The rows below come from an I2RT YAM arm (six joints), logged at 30 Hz.
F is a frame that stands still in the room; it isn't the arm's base.
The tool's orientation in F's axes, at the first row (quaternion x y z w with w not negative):
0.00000, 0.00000, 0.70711, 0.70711
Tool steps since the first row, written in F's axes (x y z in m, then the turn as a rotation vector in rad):
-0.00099, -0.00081, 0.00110, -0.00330, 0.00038, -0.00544
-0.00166, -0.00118, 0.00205, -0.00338, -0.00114, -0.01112
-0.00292, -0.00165, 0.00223, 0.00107, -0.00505, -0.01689
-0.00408, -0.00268, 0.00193, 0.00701, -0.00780, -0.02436
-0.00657, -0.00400, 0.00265, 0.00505, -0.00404, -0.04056
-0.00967, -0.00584, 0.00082, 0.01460, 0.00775, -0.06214
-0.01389, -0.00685, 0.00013, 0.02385, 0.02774, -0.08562
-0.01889, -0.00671, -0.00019, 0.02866, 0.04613, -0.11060
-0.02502, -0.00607, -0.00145, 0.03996, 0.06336, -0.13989
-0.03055, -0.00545, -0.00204, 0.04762, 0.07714, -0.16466
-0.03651, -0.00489, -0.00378, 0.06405, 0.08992, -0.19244
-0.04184, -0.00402, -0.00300, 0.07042, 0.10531, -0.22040
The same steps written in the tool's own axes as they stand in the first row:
-0.00081, 0.00099, 0.00110, 0.00038, 0.00330, -0.00544
-0.00118, 0.00166, 0.00205, -0.00114, 0.00338, -0.01112
-0.00165, 0.00292, 0.00223, -0.00505, -0.00107, -0.01689
-0.00268, 0.00408, 0.00193, -0.00780, -0.00701, -0.02436
-0.00400, 0.00657, 0.00265, -0.00404, -0.00505, -0.04056
-0.00584, 0.00967, 0.00082, 0.00775, -0.01460, -0.06214
-0.00685, 0.01389, 0.00013, 0.02774, -0.02385, -0.08562
-0.00671, 0.01889, -0.00019, 0.04613, -0.02866, -0.11060
-0.00607, 0.02502, -0.00145, 0.06336, -0.03996, -0.13989
-0.00545, 0.03055, -0.00204, 0.07714, -0.04762, -0.16466
-0.00489, 0.03651, -0.00378, 0.08992, -0.06405, -0.19244
-0.00402, 0.04184, -0.00300, 0.10531, -0.07042, -0.22040

